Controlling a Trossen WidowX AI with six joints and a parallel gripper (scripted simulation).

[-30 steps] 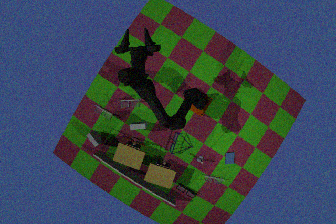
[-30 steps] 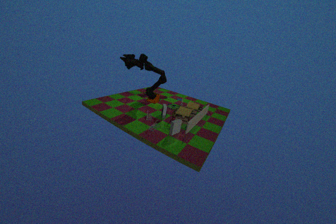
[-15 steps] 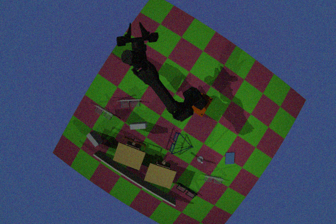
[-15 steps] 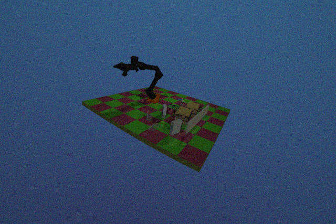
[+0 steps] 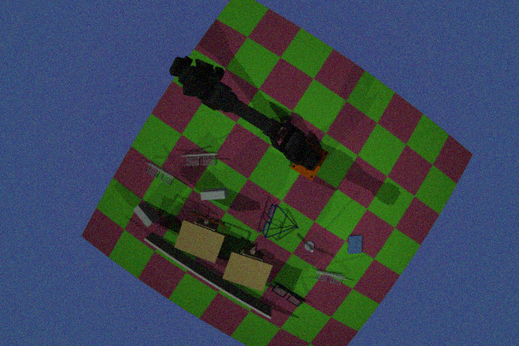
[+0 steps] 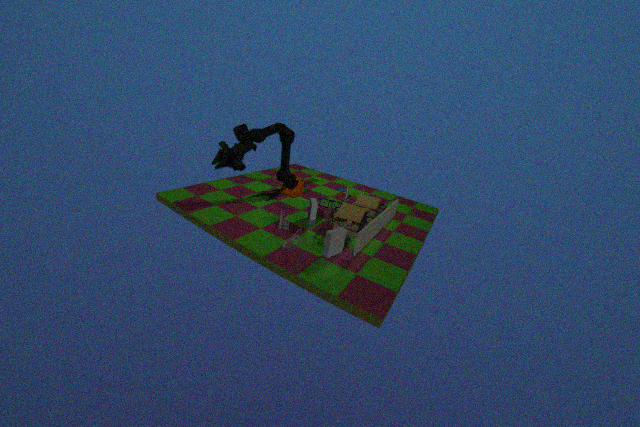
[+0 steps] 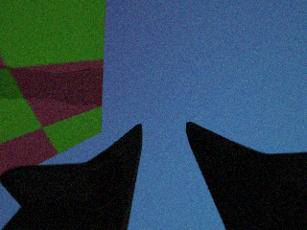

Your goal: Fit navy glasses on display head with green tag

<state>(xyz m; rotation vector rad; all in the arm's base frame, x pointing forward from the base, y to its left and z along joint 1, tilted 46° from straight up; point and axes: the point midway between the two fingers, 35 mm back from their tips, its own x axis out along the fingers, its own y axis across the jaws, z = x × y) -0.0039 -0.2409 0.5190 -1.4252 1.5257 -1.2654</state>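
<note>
Now: the grey peg 240 mm ahead of my gripper tip, 800 mm to the left of it and 210 mm below it. Also, from my gripper tip: long low wall 600 mm ahead, 570 mm to the left, 180 mm below; blue square 120 mm ahead, 960 mm to the left, 240 mm below.
</note>
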